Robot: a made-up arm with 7 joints.
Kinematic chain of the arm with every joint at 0, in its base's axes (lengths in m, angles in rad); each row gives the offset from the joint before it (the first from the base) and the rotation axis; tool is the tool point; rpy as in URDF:
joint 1: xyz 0 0 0.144 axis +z
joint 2: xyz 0 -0.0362 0.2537 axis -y
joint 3: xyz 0 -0.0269 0.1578 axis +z
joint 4: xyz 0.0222 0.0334 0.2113 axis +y
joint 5: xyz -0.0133 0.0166 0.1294 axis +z
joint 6: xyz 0 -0.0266 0.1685 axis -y
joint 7: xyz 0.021 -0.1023 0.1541 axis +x
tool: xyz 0 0 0 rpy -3.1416 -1.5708 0
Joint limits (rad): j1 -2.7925..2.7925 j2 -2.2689..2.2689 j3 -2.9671..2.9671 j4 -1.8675..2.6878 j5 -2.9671..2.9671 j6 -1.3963..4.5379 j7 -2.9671..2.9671
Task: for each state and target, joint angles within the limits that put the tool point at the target. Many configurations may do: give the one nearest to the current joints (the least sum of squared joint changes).
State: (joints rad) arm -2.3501 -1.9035 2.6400 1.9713 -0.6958 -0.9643 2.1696
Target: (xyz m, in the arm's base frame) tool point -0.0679 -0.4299 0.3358
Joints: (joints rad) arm -2.4566 -2.2689 2.3835 1.8088 -0.7909 -1.1135 2.1696
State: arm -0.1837 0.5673 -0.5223 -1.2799 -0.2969 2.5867 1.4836
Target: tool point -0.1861 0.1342 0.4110
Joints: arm -0.4322 0.8341 -0.6466 -1.6058 -0.5179 2.3367 1.4836
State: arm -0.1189 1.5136 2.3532 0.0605 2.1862 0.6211 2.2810
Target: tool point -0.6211 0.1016 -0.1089
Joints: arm -0.1116 1.9657 2.4206 0.1912 2.2399 0.5772 2.2810
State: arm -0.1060 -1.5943 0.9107 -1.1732 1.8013 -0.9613 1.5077
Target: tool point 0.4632 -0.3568 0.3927
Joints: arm -0.3012 -2.2689 1.0796 -1.5594 1.9423 -1.3522 1.5077
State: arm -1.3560 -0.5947 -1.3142 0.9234 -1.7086 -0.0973 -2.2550
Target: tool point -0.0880 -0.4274 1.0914
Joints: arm -1.1010 -0.4507 -1.3468 0.7633 -1.6252 -0.5521 -2.2550
